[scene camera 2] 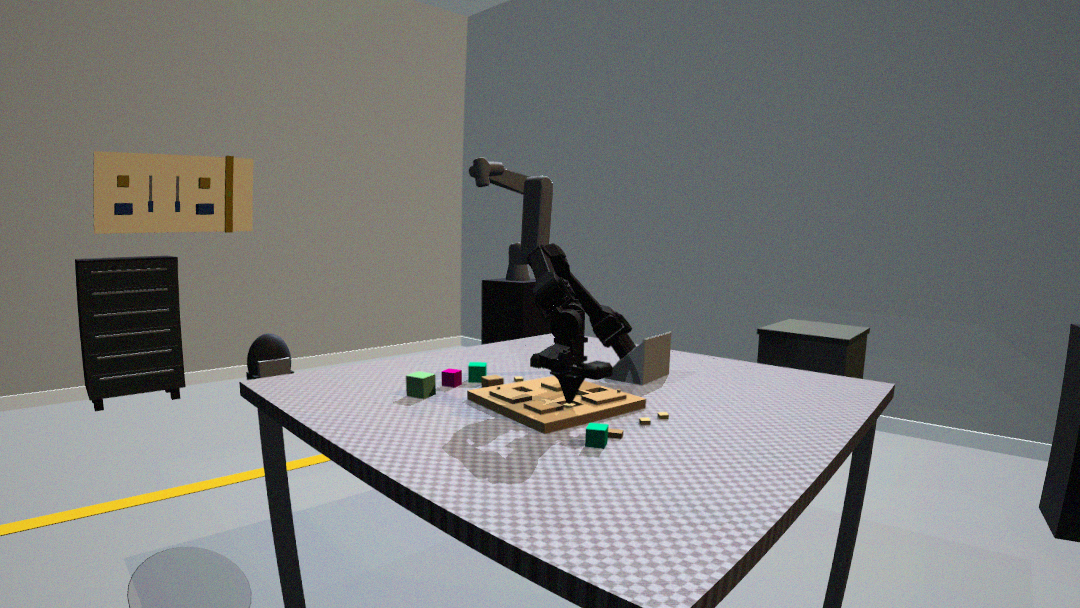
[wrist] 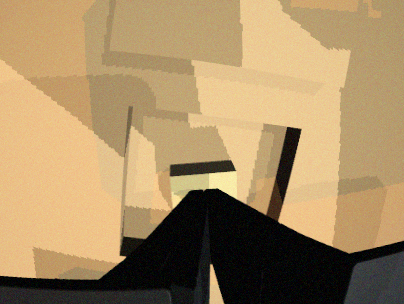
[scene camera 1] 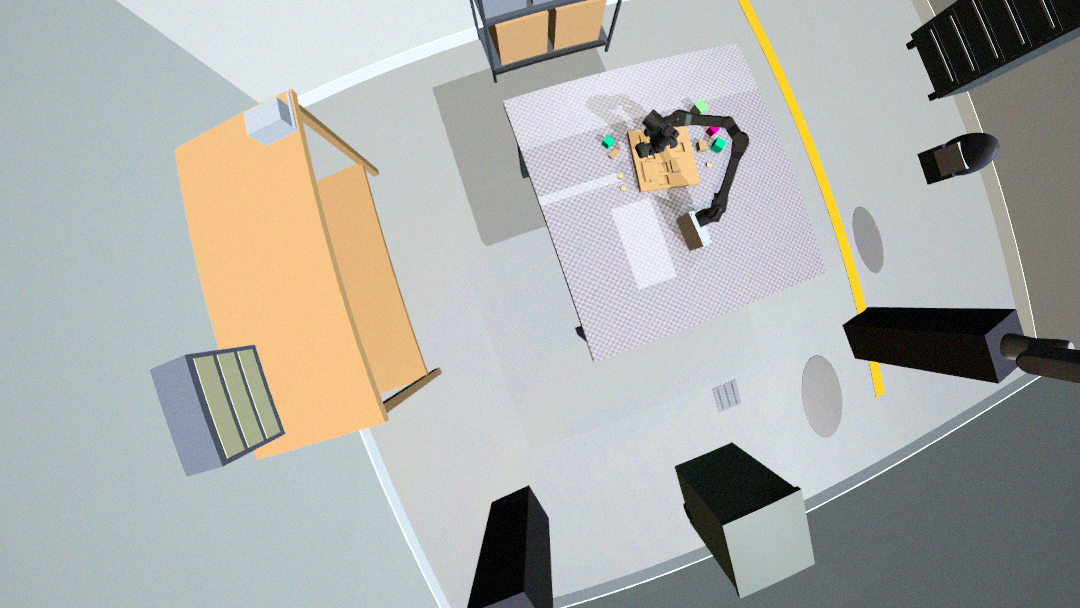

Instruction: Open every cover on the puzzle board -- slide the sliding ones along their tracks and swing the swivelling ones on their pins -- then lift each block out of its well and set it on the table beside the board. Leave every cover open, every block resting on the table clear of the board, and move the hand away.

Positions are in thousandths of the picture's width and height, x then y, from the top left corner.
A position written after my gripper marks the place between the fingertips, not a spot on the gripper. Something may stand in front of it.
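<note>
Scene camera 2 shows my gripper (scene camera 2: 527, 664), shut and holding nothing, together with a puzzle board (scene camera 2: 541, 678) and a light green block (scene camera 2: 389, 634). In the wrist view the board (wrist: 239, 433) and my gripper (wrist: 506, 669) are visible; the light green block is out of frame in the wrist view. Scene camera 1 shows the puzzle board (scene camera 1: 617, 295).
</note>
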